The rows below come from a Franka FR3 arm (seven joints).
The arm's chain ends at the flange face. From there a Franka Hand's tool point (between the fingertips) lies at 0.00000 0.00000 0.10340 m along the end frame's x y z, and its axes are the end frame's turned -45 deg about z.
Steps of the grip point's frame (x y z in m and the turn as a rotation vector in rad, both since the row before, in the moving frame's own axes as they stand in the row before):
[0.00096, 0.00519, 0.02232, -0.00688, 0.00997, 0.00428]
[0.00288, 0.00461, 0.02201, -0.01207, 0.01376, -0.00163]
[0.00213, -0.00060, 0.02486, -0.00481, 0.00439, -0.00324]
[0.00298, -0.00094, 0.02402, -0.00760, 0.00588, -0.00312]
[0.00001, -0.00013, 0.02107, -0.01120, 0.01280, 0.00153]
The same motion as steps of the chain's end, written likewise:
[0.00312, 0.00321, 0.02233, 0.00218, 0.01191, 0.00428]
[0.00341, 0.00135, 0.02203, 0.00120, 0.01826, -0.00163]
[0.00041, -0.00196, 0.02486, -0.00030, 0.00651, -0.00324]
[0.00046, -0.00290, 0.02402, -0.00122, 0.00953, -0.00312]
[-0.00184, 0.00002, 0.02108, 0.00113, 0.01697, 0.00153]

